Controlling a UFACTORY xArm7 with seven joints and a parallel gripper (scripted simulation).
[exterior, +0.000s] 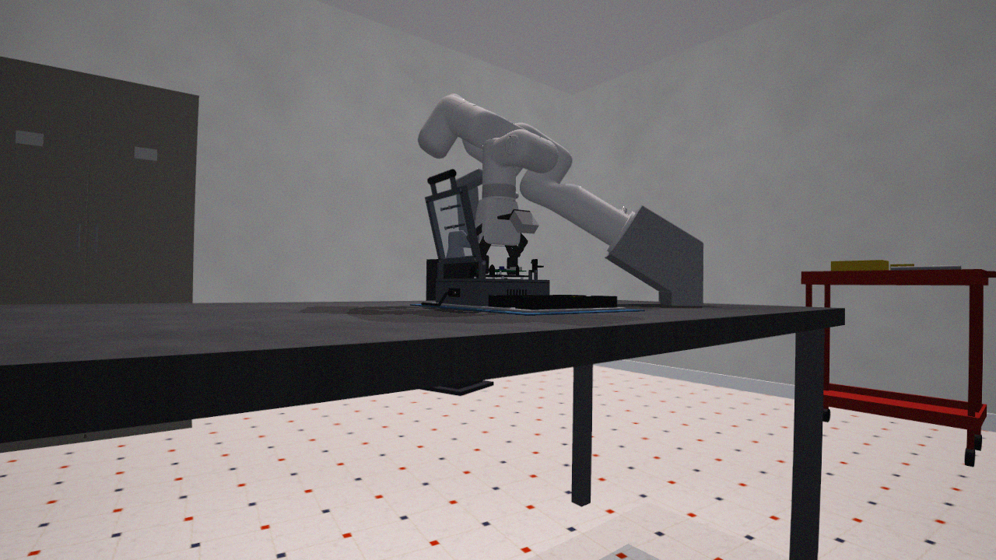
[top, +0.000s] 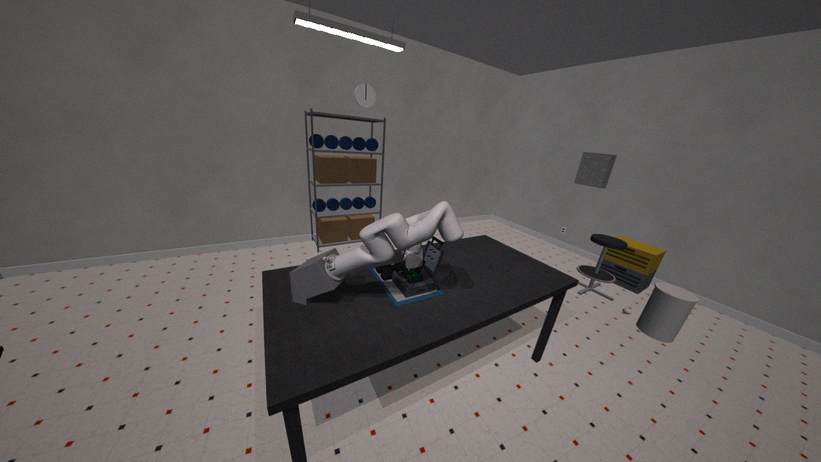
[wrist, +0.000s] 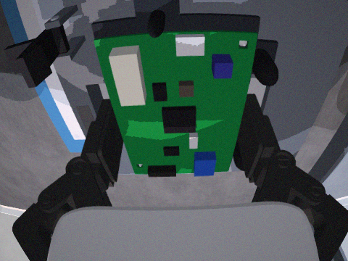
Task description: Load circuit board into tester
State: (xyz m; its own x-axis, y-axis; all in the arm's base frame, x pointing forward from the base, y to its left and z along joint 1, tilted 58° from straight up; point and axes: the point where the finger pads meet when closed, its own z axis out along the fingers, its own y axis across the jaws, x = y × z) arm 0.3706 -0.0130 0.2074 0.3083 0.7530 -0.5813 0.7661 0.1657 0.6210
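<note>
Right now my hand is right at the circuit board. Round my hand: tester: 40 mm ahead, 20 mm to the left, 30 mm above; lid: 120 mm ahead, 50 mm to the right, 100 mm above; latch hook: 40 mm behind, 80 mm to the left.
</note>
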